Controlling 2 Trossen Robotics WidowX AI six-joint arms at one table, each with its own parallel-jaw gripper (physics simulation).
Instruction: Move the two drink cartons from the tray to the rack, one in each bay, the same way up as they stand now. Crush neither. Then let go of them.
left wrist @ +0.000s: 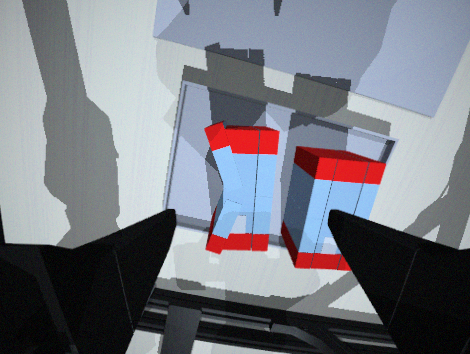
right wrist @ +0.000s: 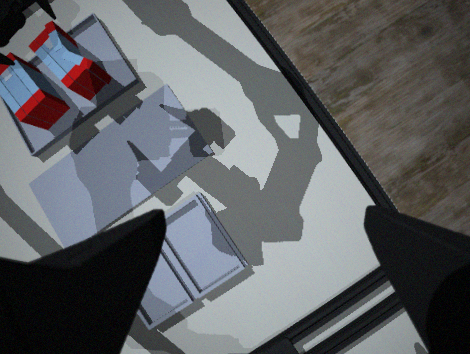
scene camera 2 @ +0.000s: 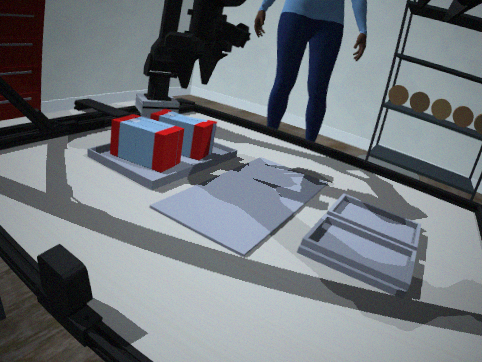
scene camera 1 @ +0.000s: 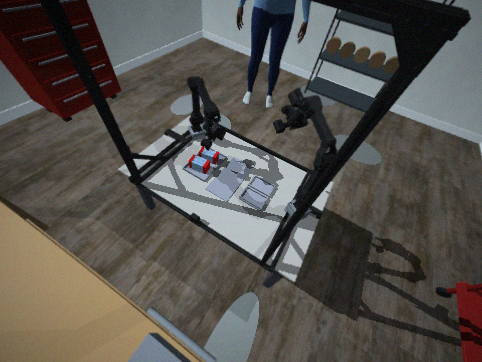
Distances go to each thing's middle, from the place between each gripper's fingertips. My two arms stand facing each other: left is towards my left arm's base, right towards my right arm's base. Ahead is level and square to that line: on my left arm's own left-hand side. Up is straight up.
I see my left gripper 200 mm to the left of the flat grey mat (scene camera 2: 238, 209) and 140 mm above it.
I see the flat grey mat 22 cm behind my right hand, 15 cm to the left of it and 37 cm below it.
